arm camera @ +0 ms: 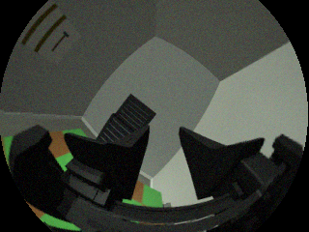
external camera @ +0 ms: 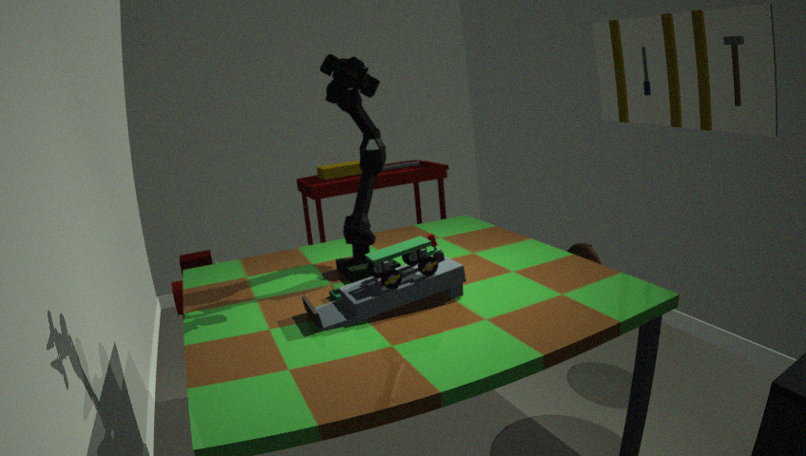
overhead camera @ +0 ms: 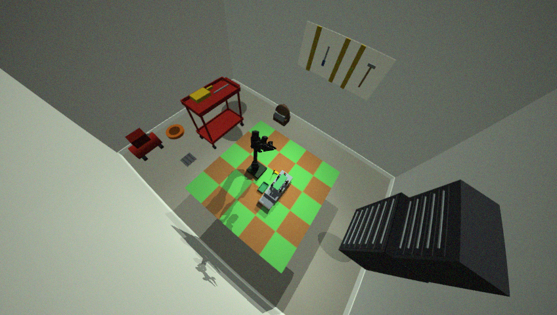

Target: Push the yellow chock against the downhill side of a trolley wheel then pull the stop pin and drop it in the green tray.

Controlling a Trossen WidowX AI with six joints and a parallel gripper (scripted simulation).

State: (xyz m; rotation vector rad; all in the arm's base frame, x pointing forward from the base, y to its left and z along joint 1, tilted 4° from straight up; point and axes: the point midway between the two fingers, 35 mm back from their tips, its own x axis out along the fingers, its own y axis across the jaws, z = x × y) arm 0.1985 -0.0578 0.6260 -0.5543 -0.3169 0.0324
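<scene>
My gripper tip is now 660 mm above the yellow chock and 130 mm to the right of it. Also, from my gripper tip: grey ramp: 630 mm below, 120 mm ahead, 10 mm to the left; red-headed stop pin: 540 mm below, 130 mm to the left, 110 mm ahead; trolley: 560 mm below, 120 mm ahead, 10 mm to the left.
</scene>
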